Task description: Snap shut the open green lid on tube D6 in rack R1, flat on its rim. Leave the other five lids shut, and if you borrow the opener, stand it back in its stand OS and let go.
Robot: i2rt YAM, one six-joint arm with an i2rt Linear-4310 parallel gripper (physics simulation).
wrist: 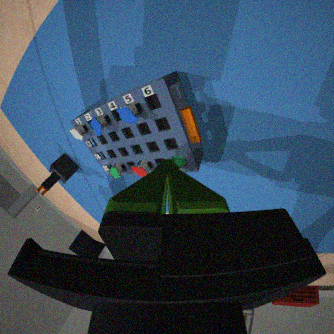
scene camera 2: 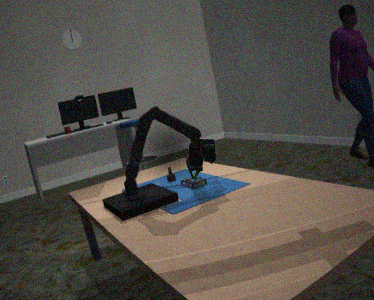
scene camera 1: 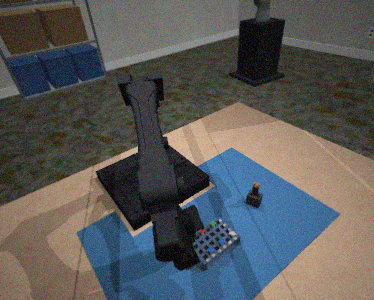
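Where they show: gripper, fingertip midpoint: (wrist: 166, 164) (scene camera 2: 194, 178) (scene camera 1: 193, 239); arm's base, origin of the base link: (scene camera 2: 133, 195).
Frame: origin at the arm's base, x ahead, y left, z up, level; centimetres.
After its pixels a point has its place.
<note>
Rack R1 (scene camera 1: 220, 255) {z -3.8, x 38.0, y 0.4 cm} (scene camera 2: 194, 183) {z -1.7, x 32.2, y -5.3 cm} (wrist: 166, 95) {z -1.0, x 38.0, y -5.4 cm} stands on the blue mat. The dark green lid of tube D6 (wrist: 180, 161) {z 0.8, x 33.4, y -5.9 cm} shows at the rack's near right corner in the wrist view, partly hidden by my fingertips; I cannot tell whether it lies flat. My gripper (scene camera 2: 194, 178) {z 0.6, x 32.8, y -4.5 cm} (wrist: 166, 164) {z 0.6, x 32.8, y -4.5 cm} is shut and empty, its green fingertips at or just above that lid's left side. The other lids are white (wrist: 76, 134) {z 0.2, x 36.4, y 5.3 cm}, blue (wrist: 96, 126) {z 0.2, x 36.9, y 1.6 cm}, blue (wrist: 128, 115) {z 0.2, x 37.4, y -2.4 cm}, green (wrist: 115, 172) {z 0.2, x 31.1, y 2.6 cm} and red (wrist: 139, 171) {z 0.2, x 31.5, y -1.0 cm}, and look shut. The orange-tipped opener (scene camera 1: 256, 186) {z 3.4, x 28.9, y 20.1 cm} (wrist: 49, 183) {z 2.1, x 28.7, y 19.5 cm} stands in stand OS (scene camera 1: 254, 200) {z -1.2, x 30.0, y 19.0 cm} (wrist: 65, 166) {z -2.1, x 29.3, y 18.6 cm}.
The blue mat (scene camera 1: 300, 210) {z -4.0, x 38.6, y 29.7 cm} (scene camera 2: 227, 186) {z -4.0, x 43.8, y -19.4 cm} (wrist: 270, 60) {z -4.0, x 39.1, y -12.7 cm} lies on the wooden table (scene camera 1: 345, 260) {z -4.3, x 55.1, y 26.5 cm} (scene camera 2: 300, 210) {z -4.3, x 46.2, y -71.4 cm}. The arm's black base (scene camera 1: 120, 185) {z -0.1, x 1.3, y -14.7 cm} (scene camera 2: 140, 202) {z -0.1, x -0.3, y -14.5 cm} stands beside the mat. An orange block (wrist: 190, 125) {z -1.7, x 35.2, y -6.5 cm} sits on the rack's right side. A person (scene camera 2: 352, 65) is beyond the table.
</note>
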